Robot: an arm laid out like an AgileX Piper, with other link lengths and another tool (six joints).
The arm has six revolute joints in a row. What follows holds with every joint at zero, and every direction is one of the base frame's.
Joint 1 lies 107.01 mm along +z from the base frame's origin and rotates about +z.
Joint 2 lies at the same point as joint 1 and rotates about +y.
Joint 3 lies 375.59 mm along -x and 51.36 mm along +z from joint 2 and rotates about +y.
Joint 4 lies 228.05 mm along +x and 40.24 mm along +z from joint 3 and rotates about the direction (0.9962, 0, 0.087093).
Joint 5 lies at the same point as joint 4 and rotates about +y.
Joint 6 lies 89.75 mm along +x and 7.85 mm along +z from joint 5 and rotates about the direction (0.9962, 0, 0.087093).
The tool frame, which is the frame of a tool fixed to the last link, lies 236.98 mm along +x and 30 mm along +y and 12.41 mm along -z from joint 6; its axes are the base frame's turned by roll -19.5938, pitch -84.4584 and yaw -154.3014 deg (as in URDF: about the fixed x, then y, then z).
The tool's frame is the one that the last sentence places.
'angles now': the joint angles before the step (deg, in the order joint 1, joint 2, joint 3, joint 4, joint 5, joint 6). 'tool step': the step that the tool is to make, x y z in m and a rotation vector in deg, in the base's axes. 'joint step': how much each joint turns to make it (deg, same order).
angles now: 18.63 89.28 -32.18 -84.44 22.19 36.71
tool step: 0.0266 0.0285 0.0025 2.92 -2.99 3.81
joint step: 0.00 1.74 -0.94 -14.53 -3.64 13.44
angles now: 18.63 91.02 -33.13 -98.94 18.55 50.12
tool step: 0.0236 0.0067 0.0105 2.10 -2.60 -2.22
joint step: 0.02 1.40 -3.21 -1.13 0.68 3.81
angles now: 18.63 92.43 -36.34 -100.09 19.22 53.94
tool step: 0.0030 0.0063 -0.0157 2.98 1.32 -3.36
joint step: 0.06 2.77 -0.91 0.05 -0.17 4.91
